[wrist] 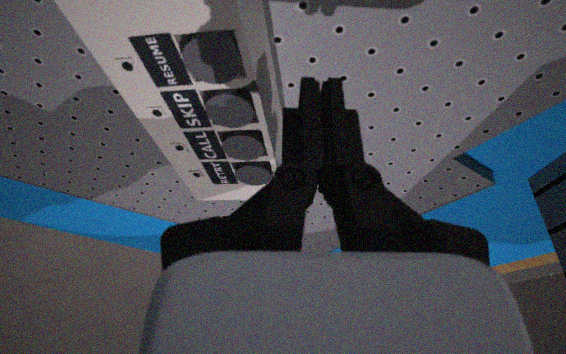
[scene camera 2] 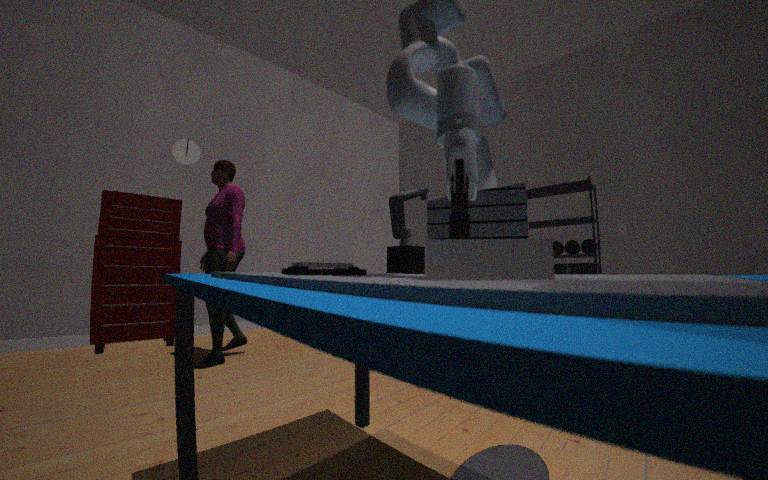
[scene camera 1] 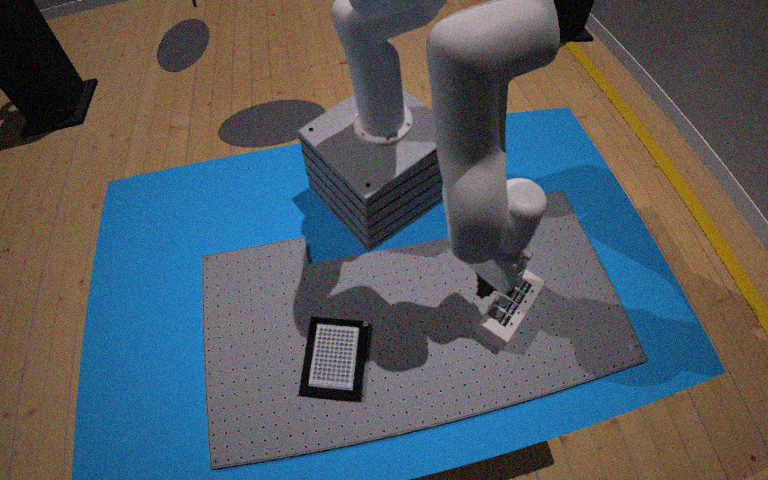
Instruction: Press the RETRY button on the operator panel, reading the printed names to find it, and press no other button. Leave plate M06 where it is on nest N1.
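Places are measured from the arm's base along level axes (x ahead, y left, z up), in millimetres.
Pixels of known places: gripper, between the fingertips: (wrist: 316,101) (scene camera 2: 459,238) (scene camera 1: 483,292); arm's base, origin of its link: (scene camera 2: 483,200) (scene camera 1: 383,123).
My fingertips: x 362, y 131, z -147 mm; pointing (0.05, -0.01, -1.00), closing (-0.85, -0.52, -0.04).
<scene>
Ahead of a thing's pixels: the offset from my fingertips to its top centre. Level surfaces: height alone.
The operator panel @[dx +30, dy +59, dz -7 mm] (scene camera 1: 501,331) (scene camera 2: 491,259) (wrist: 102,30) is a pale box. In the wrist view its buttons are round and grey: RESUME @[dx +45, dy +13, dz -7 mm] (wrist: 212,57), SKIP @[dx +26, dy +36, dz -7 mm] (wrist: 231,109), CALL @[dx +7, dy +59, dz -7 mm] (wrist: 243,146) and RETRY @[dx -12, dy +82, dz -7 mm] (wrist: 254,174), whose edge is close to my left finger linkage. My gripper (scene camera 1: 483,287) (scene camera 2: 459,234) (wrist: 316,101) is shut and empty. Its black fingertips are beside the panel, to the right of the buttons in the wrist view, near the height of the panel's top in scene camera 2. The white plate @[dx +53, dy -317, dz -36 mm] (scene camera 1: 334,356) (scene camera 2: 325,264) lies on its black nest (scene camera 1: 305,387) (scene camera 2: 294,271); its label is unreadable.
A grey perforated board @[dz -62 mm] (scene camera 1: 254,418) (wrist: 425,65) lies on the blue table @[dz -75 mm] (scene camera 1: 141,316) (scene camera 2: 481,331). The arm's stepped grey base block (scene camera 1: 368,209) (scene camera 2: 501,212) stands behind the board. A person (scene camera 2: 226,215) and a red cabinet (scene camera 2: 138,271) are in the background.
</scene>
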